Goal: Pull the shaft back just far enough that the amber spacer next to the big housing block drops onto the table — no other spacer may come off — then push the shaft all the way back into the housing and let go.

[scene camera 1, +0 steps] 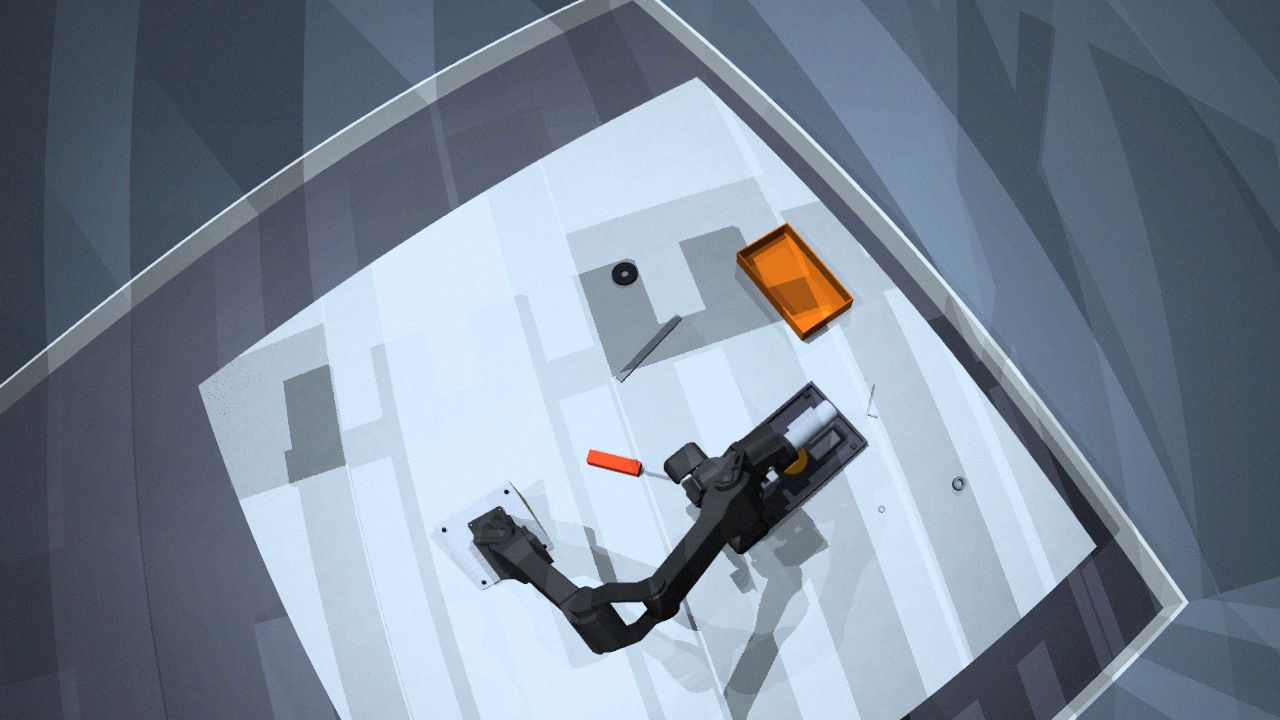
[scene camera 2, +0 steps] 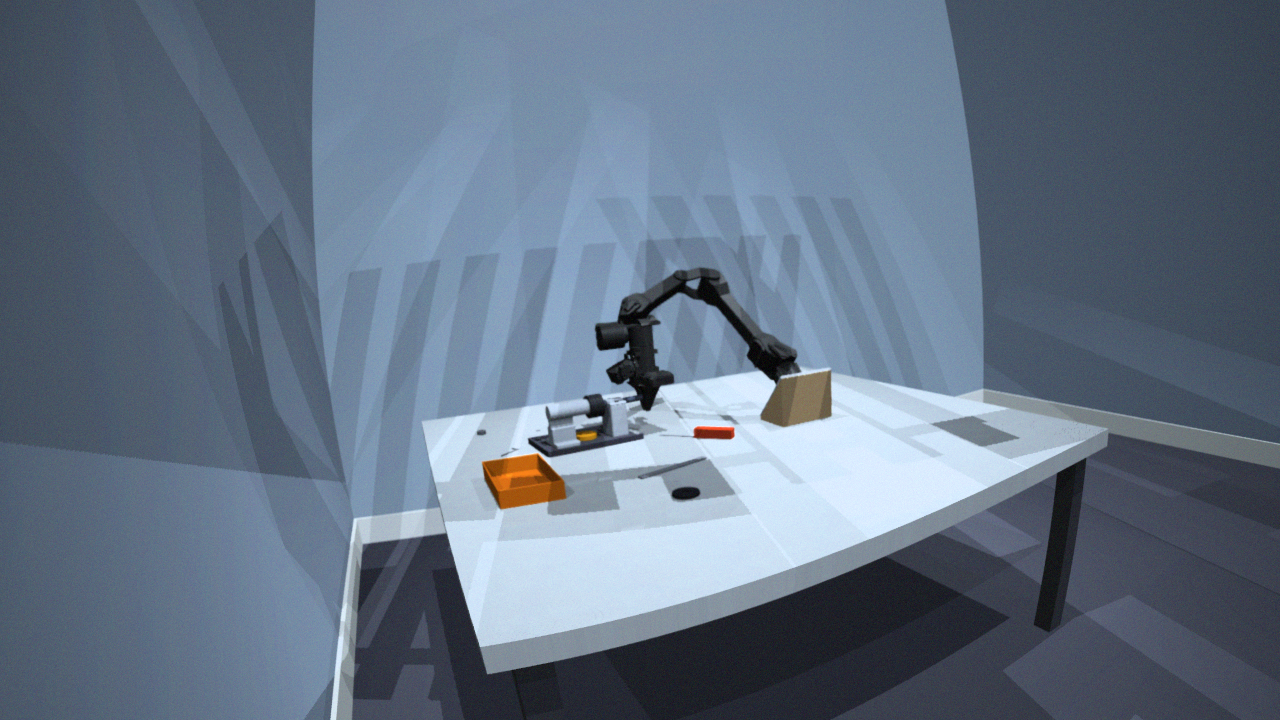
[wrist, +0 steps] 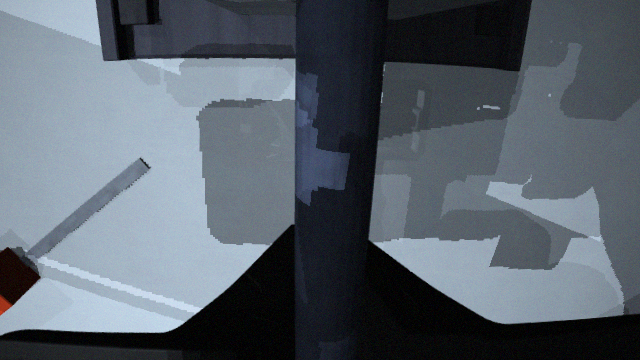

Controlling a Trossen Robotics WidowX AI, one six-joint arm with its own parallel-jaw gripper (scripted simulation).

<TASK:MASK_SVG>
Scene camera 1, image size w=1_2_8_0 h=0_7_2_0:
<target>my gripper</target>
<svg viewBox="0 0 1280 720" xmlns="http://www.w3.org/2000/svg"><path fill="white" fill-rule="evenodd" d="M761 516L745 534L732 537L728 542L728 545L737 554L743 555L768 533L769 524ZM686 492L686 496L694 504L694 506L701 508L703 500L695 504ZM769 469L758 476L761 483L763 482ZM695 442L689 442L664 463L664 471L676 485L689 473L692 476L696 472L696 468L703 461L709 459ZM737 441L729 446L723 457L732 452L730 447L737 443Z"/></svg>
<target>red-handled tool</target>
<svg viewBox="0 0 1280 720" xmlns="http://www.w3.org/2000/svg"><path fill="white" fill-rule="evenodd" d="M586 460L590 466L628 476L639 477L640 474L673 481L670 476L641 470L642 463L640 461L590 449Z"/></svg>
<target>grey bar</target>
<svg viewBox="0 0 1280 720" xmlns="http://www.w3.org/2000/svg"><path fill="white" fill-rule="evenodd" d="M682 317L675 314L616 378L623 382L682 320Z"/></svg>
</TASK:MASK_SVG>
